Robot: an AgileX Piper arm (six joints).
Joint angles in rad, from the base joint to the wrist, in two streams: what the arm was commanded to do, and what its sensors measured. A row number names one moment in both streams.
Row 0, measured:
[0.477, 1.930, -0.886, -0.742, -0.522, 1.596]
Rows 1 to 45, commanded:
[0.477, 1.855, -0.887, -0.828, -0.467, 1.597]
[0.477, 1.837, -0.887, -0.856, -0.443, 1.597]
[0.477, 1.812, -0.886, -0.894, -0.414, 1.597]
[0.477, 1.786, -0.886, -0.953, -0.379, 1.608]
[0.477, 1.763, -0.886, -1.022, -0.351, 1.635]
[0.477, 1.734, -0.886, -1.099, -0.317, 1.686]
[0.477, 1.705, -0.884, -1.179, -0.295, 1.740]
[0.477, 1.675, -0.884, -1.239, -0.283, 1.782]
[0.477, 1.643, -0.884, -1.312, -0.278, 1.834]
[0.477, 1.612, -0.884, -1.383, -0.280, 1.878]
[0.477, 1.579, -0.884, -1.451, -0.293, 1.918]
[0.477, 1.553, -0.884, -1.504, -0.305, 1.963]
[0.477, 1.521, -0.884, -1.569, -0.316, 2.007]
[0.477, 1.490, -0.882, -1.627, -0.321, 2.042]
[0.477, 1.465, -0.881, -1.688, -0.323, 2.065]
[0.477, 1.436, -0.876, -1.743, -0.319, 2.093]
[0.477, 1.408, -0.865, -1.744, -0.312, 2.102]
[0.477, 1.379, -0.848, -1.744, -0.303, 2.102]
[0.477, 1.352, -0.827, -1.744, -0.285, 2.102]
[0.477, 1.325, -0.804, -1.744, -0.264, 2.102]
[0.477, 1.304, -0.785, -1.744, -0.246, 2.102]
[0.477, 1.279, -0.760, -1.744, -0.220, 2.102]
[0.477, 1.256, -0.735, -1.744, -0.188, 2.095]
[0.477, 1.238, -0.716, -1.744, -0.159, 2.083]
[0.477, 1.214, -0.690, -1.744, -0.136, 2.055]
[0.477, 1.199, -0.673, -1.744, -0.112, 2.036]
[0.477, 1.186, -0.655, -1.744, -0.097, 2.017]
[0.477, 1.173, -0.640, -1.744, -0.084, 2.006]
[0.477, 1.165, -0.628, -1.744, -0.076, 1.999]
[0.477, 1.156, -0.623, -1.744, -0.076, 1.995]
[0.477, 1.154, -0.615, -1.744, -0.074, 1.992]
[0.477, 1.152, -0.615, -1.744, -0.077, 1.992]
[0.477, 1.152, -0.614, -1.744, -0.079, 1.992]
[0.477, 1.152, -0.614, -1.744, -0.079, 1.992]
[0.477, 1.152, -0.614, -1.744, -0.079, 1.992]
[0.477, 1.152, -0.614, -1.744, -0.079, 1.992]
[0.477, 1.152, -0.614, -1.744, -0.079, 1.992]
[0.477, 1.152, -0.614, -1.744, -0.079, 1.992]
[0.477, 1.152, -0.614, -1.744, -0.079, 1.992]
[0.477, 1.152, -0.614, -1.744, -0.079, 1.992]
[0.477, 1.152, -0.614, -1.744, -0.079, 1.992]
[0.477, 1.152, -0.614, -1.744, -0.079, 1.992]
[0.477, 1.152, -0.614, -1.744, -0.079, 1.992]
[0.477, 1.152, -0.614, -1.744, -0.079, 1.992]
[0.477, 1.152, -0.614, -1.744, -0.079, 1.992]
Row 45, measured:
[0.477, 1.159, -0.619, -1.735, -0.089, 2.005]
